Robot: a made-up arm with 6 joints. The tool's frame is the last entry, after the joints.
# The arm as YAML. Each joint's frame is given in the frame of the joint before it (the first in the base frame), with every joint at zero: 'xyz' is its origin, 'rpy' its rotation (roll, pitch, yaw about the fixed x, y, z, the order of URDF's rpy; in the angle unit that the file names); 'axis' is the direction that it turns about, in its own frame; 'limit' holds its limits. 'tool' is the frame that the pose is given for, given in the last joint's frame.
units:
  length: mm
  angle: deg
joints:
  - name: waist
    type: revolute
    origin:
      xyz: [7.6, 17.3, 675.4]
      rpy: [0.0, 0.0, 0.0]
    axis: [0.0, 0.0, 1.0]
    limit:
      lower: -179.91
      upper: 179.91
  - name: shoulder
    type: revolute
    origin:
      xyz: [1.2, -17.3, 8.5]
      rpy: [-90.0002, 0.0, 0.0]
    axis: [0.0, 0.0, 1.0]
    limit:
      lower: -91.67
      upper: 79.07
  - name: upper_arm
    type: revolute
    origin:
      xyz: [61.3, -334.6, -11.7]
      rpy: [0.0, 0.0, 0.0]
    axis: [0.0, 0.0, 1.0]
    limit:
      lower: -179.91
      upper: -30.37
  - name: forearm
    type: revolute
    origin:
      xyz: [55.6, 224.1, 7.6]
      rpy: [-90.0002, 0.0, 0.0]
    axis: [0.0, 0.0, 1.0]
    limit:
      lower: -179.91
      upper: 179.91
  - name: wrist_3
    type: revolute
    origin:
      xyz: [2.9, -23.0, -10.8]
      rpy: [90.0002, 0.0, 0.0]
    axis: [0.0, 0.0, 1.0]
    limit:
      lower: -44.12
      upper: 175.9
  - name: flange
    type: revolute
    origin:
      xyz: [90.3, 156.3, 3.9]
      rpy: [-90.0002, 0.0, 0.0]
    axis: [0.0, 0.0, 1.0]
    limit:
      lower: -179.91
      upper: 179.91
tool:
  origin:
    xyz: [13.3, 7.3, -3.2]
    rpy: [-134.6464, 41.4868, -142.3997]
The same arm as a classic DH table. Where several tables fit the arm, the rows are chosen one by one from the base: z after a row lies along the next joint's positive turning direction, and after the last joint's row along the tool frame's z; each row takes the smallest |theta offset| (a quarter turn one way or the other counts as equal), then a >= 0, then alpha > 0; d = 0 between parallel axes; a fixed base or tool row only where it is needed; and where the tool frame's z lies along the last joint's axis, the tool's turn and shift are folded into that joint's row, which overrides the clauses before.
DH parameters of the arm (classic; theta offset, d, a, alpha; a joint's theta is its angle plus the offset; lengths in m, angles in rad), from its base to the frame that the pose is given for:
base (fixed): 1.1569 0 0.0189 0
waist: -1.1569 0.6839 0.0012 -1.5708
shoulder: -1.3896 0 0.3402 0
upper_arm: 1.3896 -0.0214 0.0556 -1.5708
forearm: 0 0.2133 0.0029 1.5708
wrist_3: 0 0.0269 0.0903 -1.5708
flange: 1.2357 0.1594 0.0113 2.1252
tool (fixed): -2.2483 0.0119 0 0
Joint limits (rad, base to tool): -3.14..3.14 -1.5999..1.38 -3.14..-0.5301 -3.14..3.14 -0.77..3.07 -3.14..3.14

